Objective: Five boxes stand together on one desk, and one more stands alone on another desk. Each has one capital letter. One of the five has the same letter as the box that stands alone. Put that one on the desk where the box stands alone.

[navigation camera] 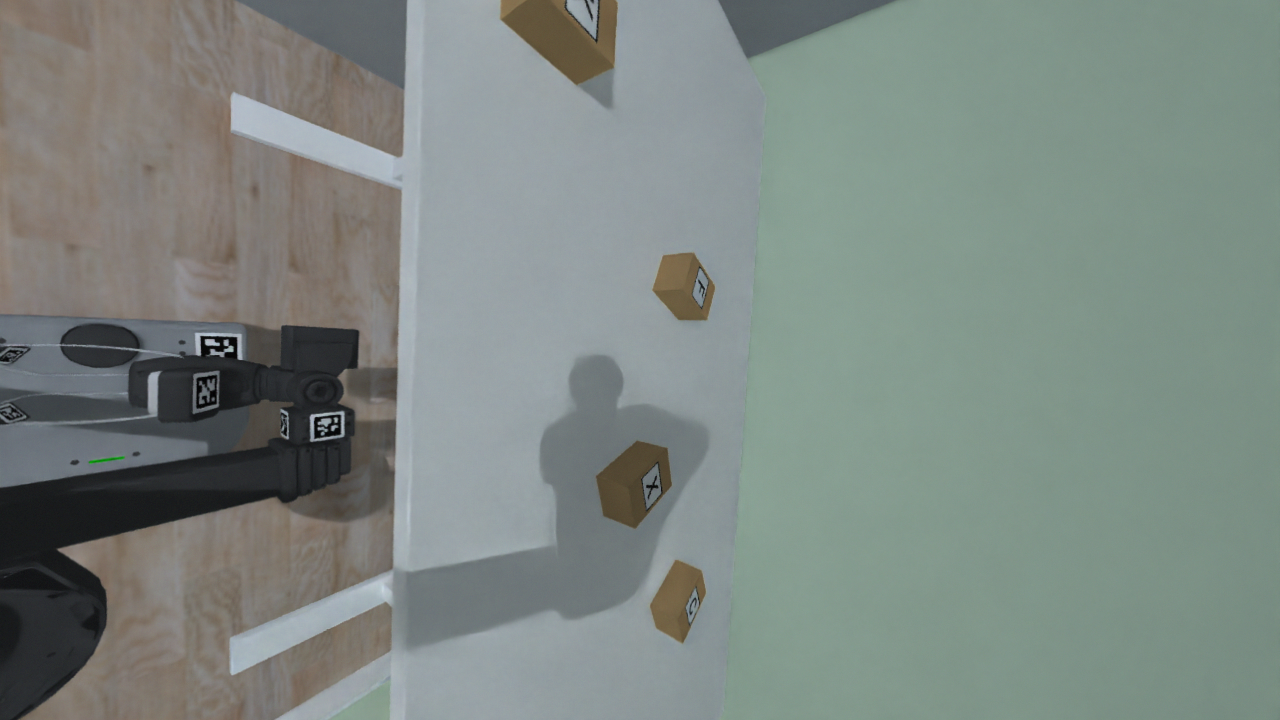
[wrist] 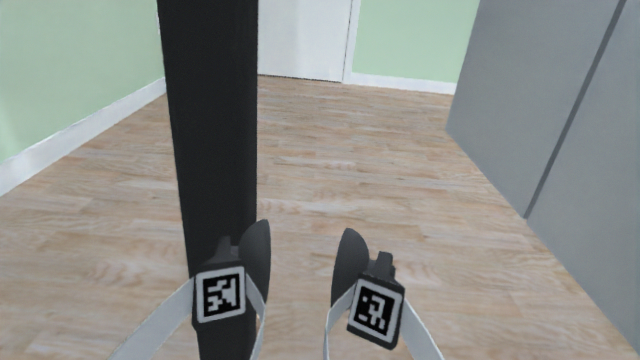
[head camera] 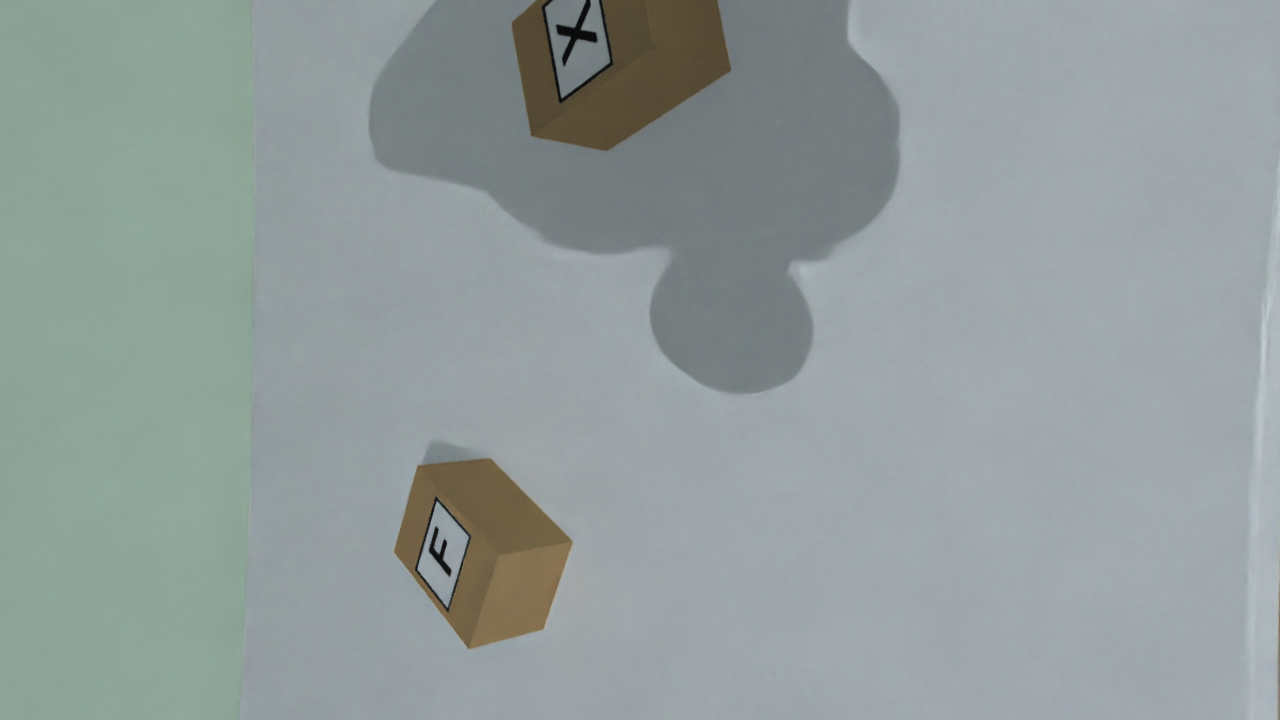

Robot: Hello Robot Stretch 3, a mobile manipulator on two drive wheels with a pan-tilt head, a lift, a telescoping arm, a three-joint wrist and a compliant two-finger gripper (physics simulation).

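Places are measured from the robot's base along level axes (x ahead, y left, z up), in millimetres.
Pixels of known places: gripper, between the fingertips: (wrist: 304, 251); robot's base, origin of its link: (navigation camera: 102, 343).
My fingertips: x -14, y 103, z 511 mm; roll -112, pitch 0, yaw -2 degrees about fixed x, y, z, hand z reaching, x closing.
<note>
For each thing: its top centre in the pictures, then the offset to it from my fingertips. "*": a spot on its surface instead. Level surfaces: height alone.
- brown box with the letter F, centre of its top: (head camera: 442, 553) (navigation camera: 700, 287) 489 mm up, 150 mm ahead, 608 mm right
- white desk, height of its surface: 439 mm up
- box with the letter X, centre of its top: (head camera: 576, 34) (navigation camera: 652, 486) 489 mm up, 115 mm back, 500 mm right
- third box, centre of its top: (navigation camera: 692, 605) 489 mm up, 361 mm back, 645 mm right
- fourth box, a spot on its surface: (navigation camera: 563, 35) * 474 mm up, 331 mm ahead, 342 mm right
- wood floor, height of its surface: 511 mm down
A brown box with the letter F (head camera: 505, 537) (navigation camera: 683, 286) stands near the wall side of the white desk (head camera: 984, 447) (navigation camera: 501, 223). A box with the letter X (head camera: 626, 89) (navigation camera: 631, 488) is cut by the top edge in the head view. A third box (navigation camera: 677, 595) carries a small letter, C or possibly G. A fourth box (navigation camera: 563, 35) is cut by the top edge of the navigation view, and its letter is not readable. My gripper (wrist: 304, 251) is open and empty, off the desk over the floor side. A lone box on another desk does not show.
A green wall (head camera: 125, 358) (navigation camera: 984, 358) runs behind the desk. White desk legs (navigation camera: 313, 138) (navigation camera: 308, 625) stand over the wood floor (navigation camera: 107, 179) (wrist: 325, 175). A black post (wrist: 215, 125) and a grey panel (wrist: 510, 90) flank the wrist view; a white door (wrist: 305, 40) is beyond.
</note>
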